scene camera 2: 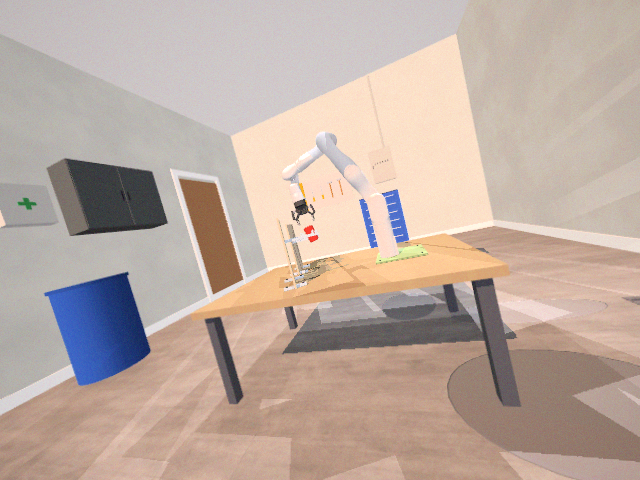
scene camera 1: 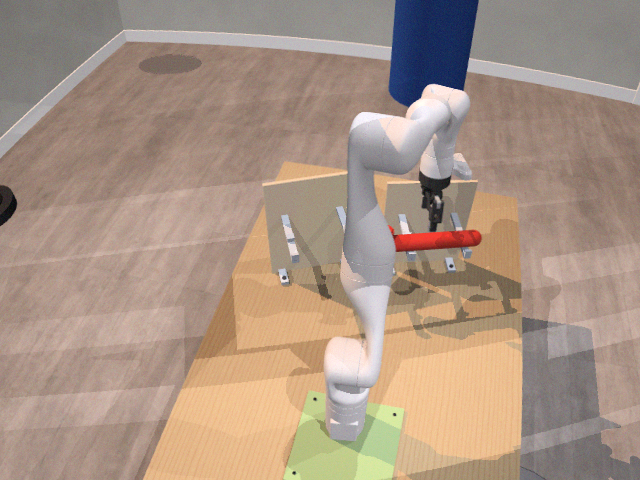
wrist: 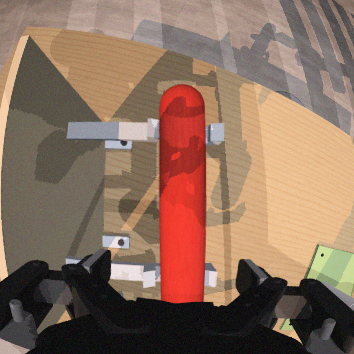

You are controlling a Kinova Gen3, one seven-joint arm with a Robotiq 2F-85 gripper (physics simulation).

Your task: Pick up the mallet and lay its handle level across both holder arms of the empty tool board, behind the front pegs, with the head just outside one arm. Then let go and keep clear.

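Pixels of known places: gripper, fingertip midpoint: [scene camera 2: 306, 223] [scene camera 1: 428, 219] [wrist: 173, 269]; arm's base, origin of the base link: [scene camera 2: 389, 255] [scene camera 1: 344, 422].
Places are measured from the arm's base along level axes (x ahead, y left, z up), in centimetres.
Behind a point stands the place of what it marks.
Note:
The red mallet [scene camera 1: 439, 239] {z 22.7, x 40.8, y -19.7 cm} [scene camera 2: 310, 234] [wrist: 182, 225] {z 23.1, x 42.1, y -18.6 cm} lies with its handle across both arms of the right-hand tool board [scene camera 1: 397, 198] {z 24.6, x 52.9, y -8.7 cm} [wrist: 30, 150] {z 26.0, x 55.0, y -22.0 cm}, between the raised blocks and front pegs. Its head is mostly behind the robot arm in scene camera 1 and out of the wrist view. The empty tool board [scene camera 1: 305, 206] {z 23.2, x 48.5, y 15.2 cm} [scene camera 2: 282, 237] {z 23.4, x 45.3, y 25.2 cm} stands to the left. Its left holder arm [scene camera 1: 289, 237] {z 22.7, x 37.4, y 17.7 cm} shows; its right holder arm [scene camera 1: 340, 215] {z 21.4, x 48.0, y 5.9 cm} is partly hidden. My gripper [scene camera 1: 433, 227] {z 27.4, x 42.7, y -16.2 cm} [scene camera 2: 305, 221] {z 27.4, x 42.7, y -16.2 cm} [wrist: 173, 269] {z 27.4, x 42.7, y -16.2 cm} is open above the handle, fingers on either side of its line, holding nothing.
Both boards stand near the far end of the wooden table [scene camera 1: 449, 392] {z -1.1, x 10.8, y -25.6 cm} [scene camera 2: 356, 289] {z -1.8, x 17.1, y 40.2 cm}, with small feet [scene camera 1: 283, 277] {z 0.5, x 42.5, y 21.3 cm} [scene camera 1: 450, 265] {z 0.5, x 52.3, y -27.2 cm} in front. The robot's base is on a green plate [scene camera 1: 310, 454] {z 0.0, x -9.0, y 7.1 cm} [scene camera 2: 421, 251] {z 0.0, x -14.3, y 7.1 cm}. A blue barrel [scene camera 1: 431, 46] [scene camera 2: 98, 330] stands on the floor beyond the table.

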